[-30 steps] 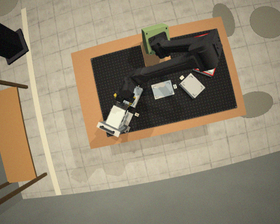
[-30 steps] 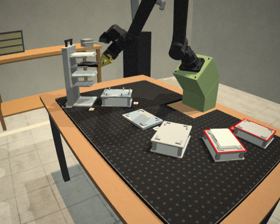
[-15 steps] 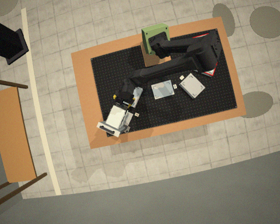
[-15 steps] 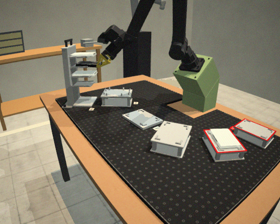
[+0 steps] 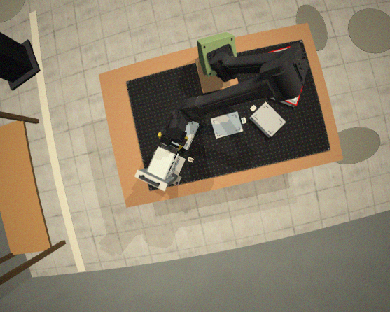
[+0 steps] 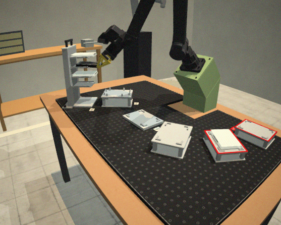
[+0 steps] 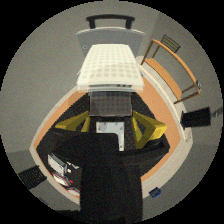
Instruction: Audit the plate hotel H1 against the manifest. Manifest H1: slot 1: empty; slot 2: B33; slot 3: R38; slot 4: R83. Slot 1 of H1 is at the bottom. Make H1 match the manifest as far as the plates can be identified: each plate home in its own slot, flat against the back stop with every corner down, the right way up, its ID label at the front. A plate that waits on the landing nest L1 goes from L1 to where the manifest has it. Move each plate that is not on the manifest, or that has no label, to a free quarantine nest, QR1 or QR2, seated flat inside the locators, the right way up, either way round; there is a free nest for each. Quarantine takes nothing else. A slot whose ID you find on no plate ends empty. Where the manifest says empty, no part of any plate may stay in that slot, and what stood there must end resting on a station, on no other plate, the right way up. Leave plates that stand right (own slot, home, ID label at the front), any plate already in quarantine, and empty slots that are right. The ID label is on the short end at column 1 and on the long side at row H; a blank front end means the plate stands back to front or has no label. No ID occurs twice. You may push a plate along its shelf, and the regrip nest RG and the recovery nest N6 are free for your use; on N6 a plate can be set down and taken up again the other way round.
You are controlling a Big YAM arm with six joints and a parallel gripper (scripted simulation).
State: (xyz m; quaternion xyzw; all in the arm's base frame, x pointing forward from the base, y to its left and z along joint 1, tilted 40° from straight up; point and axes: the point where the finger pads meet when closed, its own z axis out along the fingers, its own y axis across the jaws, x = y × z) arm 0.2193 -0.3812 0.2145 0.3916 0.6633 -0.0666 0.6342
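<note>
Right now the dark plate is 4 cm ahead of my hand and 5 cm to the right of it. The rest, counted from my hand: flat nest (1 cm ahead, 31 cm to the left, 22 cm below); then plate hotel H1 (11 cm ahead, 13 cm to the right, 6 cm below); then N6 tag (3 cm ahead, 42 cm to the left, 22 cm below).
</note>
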